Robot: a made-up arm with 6 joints.
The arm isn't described. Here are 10 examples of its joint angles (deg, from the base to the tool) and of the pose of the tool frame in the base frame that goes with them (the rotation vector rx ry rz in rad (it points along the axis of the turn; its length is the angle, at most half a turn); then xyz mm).
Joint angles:
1: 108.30 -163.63 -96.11 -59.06 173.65 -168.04
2: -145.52 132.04 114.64 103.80 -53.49 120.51
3: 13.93 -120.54 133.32 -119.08 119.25 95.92
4: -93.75 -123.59 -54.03 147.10 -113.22 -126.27
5: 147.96 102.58 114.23 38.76 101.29 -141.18
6: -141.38 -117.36 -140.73 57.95 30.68 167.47
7: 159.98 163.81 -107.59 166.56 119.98 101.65
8: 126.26 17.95 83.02 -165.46 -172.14 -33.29
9: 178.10 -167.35 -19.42 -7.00 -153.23 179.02
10: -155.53 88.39 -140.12 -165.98 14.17 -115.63
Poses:
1: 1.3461 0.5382 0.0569 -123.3 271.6 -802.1
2: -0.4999 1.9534 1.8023 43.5 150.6 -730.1
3: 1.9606 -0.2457 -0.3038 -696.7 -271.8 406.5
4: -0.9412 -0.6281 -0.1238 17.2 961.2 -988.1
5: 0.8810 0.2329 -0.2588 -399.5 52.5 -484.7
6: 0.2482 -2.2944 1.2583 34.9 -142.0 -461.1
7: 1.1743 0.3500 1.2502 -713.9 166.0 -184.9
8: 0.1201 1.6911 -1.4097 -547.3 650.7 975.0
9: 0.0326 -0.3488 0.0678 49.2 -62.1 -1282.8
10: -1.1155 0.4993 -1.1605 -136.6 -104.5 792.2
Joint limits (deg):
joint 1: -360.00..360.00
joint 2: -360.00..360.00
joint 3: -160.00..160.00
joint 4: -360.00..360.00
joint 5: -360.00..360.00
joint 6: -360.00..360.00
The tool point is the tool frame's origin. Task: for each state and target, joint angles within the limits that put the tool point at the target. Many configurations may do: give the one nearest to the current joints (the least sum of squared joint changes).
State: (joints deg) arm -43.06 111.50 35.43 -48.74 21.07 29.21
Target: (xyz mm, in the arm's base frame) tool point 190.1 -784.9 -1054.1
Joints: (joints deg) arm -74.17 111.57 68.27 -48.81 34.23 29.21
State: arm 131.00 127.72 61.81 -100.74 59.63 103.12
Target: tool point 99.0 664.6 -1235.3
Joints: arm 91.62 129.59 56.70 -100.03 62.72 103.12
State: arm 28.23 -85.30 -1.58 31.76 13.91 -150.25
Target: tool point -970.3 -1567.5 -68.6
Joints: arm 60.45 -88.68 -22.05 31.55 12.20 -150.25
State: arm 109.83 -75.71 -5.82 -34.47 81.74 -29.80
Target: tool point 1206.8 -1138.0 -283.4
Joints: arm 134.26 -102.64 -19.63 -39.01 84.93 -29.80
